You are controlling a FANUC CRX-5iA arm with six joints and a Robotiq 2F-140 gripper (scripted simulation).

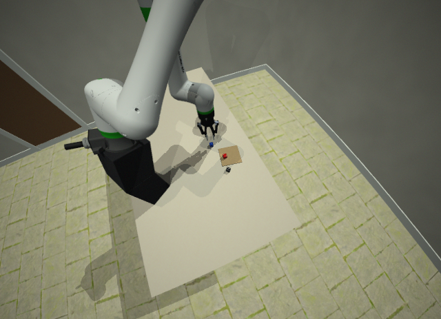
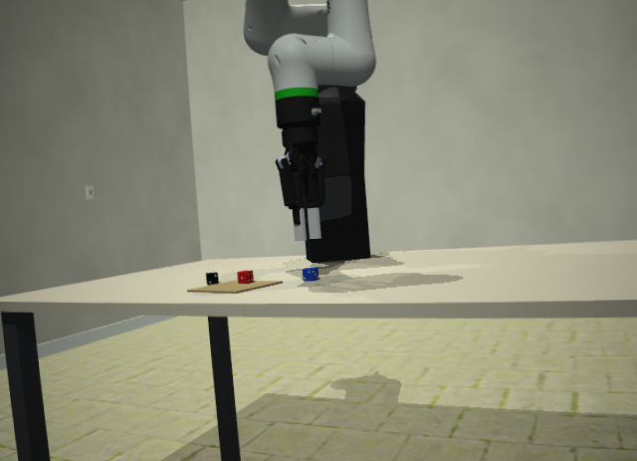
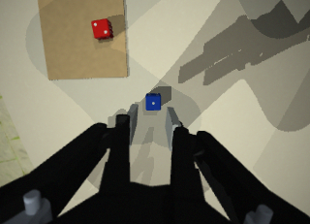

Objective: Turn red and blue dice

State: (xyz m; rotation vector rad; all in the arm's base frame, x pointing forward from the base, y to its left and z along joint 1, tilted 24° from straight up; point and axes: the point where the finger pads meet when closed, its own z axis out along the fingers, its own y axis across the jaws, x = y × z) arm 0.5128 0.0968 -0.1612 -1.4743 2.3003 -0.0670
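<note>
Now: hand 11 cm above the blue die. The rest, counted from my hand: red die (13 cm to the right, 10 cm below, 4 cm ahead); black die (23 cm to the right, 11 cm below, 1 cm ahead); brown mat (14 cm to the right, 12 cm below, 7 cm ahead).
</note>
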